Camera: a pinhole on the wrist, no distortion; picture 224 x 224 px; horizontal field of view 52.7 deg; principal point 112.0 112.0 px. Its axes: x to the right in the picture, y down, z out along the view. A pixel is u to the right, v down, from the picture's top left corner.
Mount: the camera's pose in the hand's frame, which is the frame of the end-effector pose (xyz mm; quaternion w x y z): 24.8 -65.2 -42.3 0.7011 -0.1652 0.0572 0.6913
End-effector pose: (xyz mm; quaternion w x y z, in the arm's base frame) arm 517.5 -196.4 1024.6 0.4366 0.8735 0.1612 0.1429
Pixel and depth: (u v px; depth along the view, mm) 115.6 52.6 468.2
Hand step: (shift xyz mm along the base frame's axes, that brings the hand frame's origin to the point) 245.5 -315.4 -159.0
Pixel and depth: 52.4 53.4 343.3
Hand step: 171.7 -181.9 -214.7
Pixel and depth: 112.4 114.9 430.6
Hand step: 111.4 -316.0 -157.4
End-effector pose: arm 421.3 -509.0 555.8 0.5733 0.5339 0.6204 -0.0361
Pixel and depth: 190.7 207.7 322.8
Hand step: 202.0 -170.4 125.3
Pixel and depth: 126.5 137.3 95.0
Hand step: 8.2 -41.0 -32.1
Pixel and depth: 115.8 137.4 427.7
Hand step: 267.9 -251.4 -12.6
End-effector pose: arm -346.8 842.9 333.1 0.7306 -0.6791 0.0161 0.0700
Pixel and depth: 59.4 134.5 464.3
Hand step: -119.8 408.4 67.4
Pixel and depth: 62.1 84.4 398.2
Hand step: -12.7 363.2 51.3
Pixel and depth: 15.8 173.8 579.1
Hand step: -248.9 523.8 189.5
